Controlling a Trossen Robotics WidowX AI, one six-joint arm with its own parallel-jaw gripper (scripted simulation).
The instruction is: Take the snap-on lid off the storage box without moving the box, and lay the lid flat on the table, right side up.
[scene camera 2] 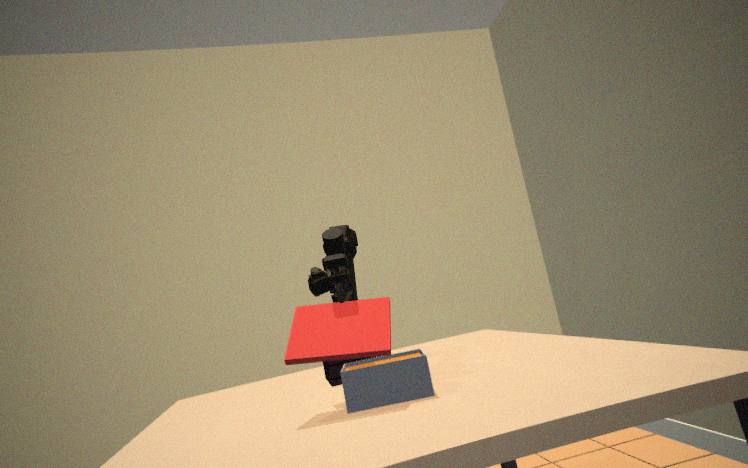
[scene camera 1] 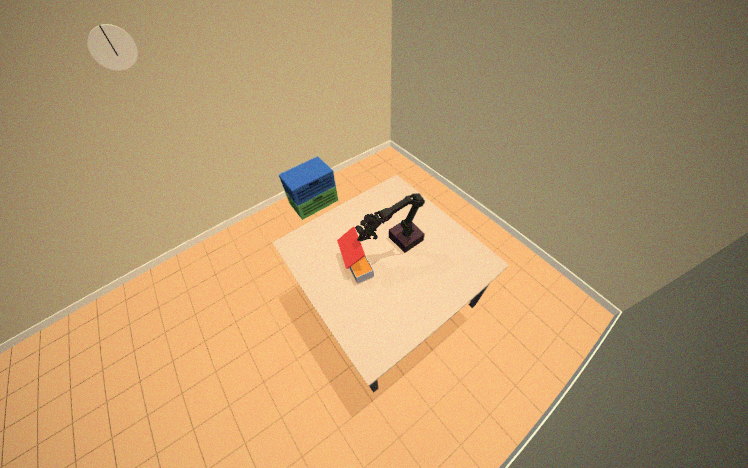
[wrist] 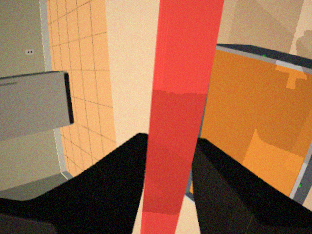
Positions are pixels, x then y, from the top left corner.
Scene:
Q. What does the gripper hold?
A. A red lid.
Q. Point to a red lid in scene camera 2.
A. At 356, 329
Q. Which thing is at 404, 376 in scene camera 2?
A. A grey-blue box.

